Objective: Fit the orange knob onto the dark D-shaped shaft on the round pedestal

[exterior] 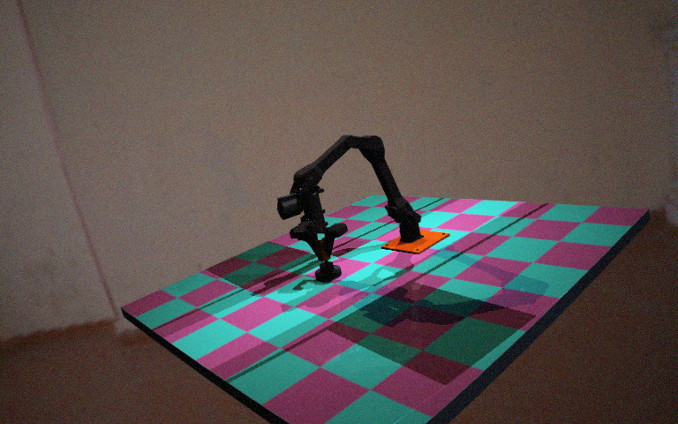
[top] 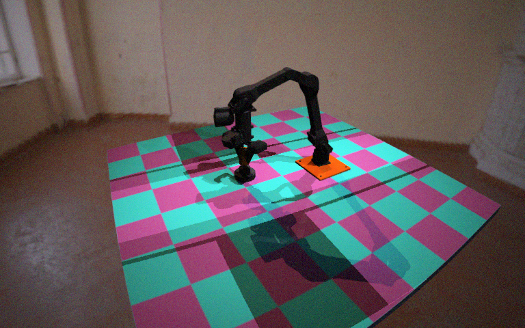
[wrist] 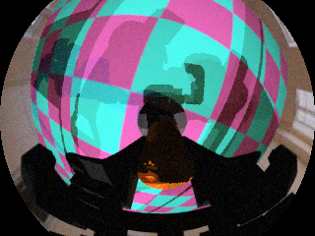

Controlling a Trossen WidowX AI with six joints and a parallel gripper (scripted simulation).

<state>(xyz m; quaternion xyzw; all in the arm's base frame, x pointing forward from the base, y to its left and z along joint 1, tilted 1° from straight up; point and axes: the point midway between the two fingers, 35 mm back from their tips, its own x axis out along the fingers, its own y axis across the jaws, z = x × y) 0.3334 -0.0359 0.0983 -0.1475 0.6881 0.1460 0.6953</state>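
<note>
The orange knob is 2 cm above my gripper tip. From my gripper tip the other things lie so: round pedestal 4 cm below.
</note>
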